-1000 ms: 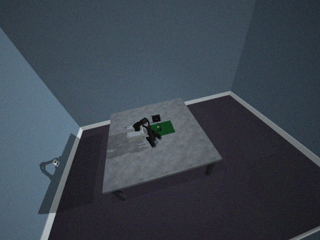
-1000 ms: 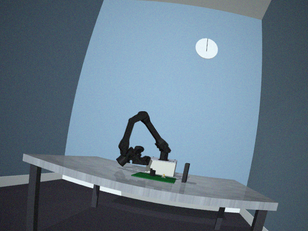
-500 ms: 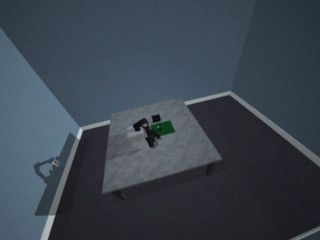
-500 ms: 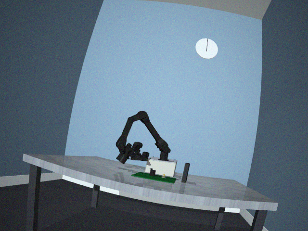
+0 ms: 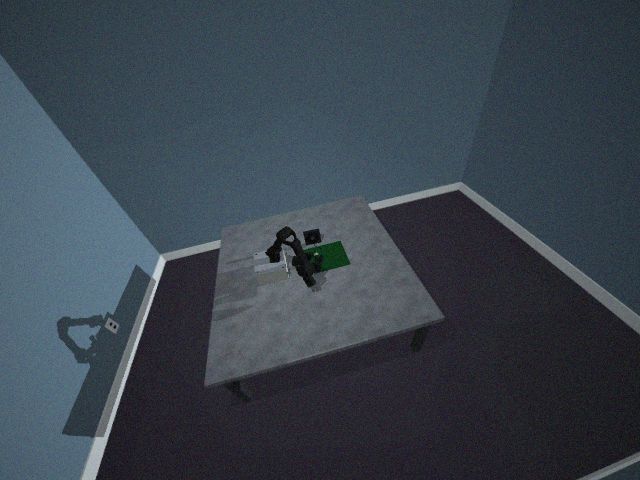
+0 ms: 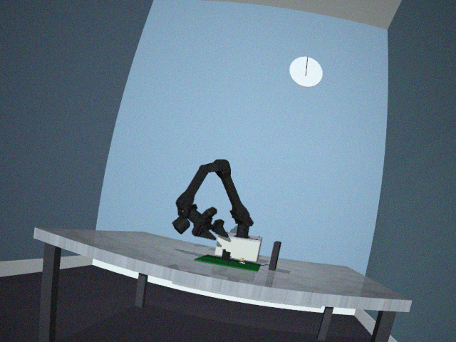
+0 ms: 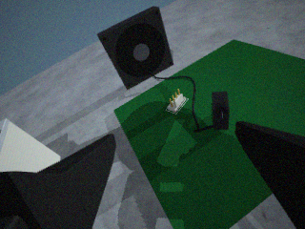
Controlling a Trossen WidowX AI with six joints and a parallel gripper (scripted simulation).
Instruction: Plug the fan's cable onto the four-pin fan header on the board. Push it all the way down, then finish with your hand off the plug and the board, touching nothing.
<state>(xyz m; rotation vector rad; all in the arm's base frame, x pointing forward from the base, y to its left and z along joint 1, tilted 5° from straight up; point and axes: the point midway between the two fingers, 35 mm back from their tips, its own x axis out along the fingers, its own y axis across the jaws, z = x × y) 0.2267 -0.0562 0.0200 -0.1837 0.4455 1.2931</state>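
Now: the black fan plug 70 mm below my gripper tip, 70 mm ahead of it and 50 mm to the left of it. Also, from my gripper tip: board (110 mm below, 100 mm ahead, 80 mm to the left); square black fan (240 mm to the left, 30 mm below, 20 mm ahead).
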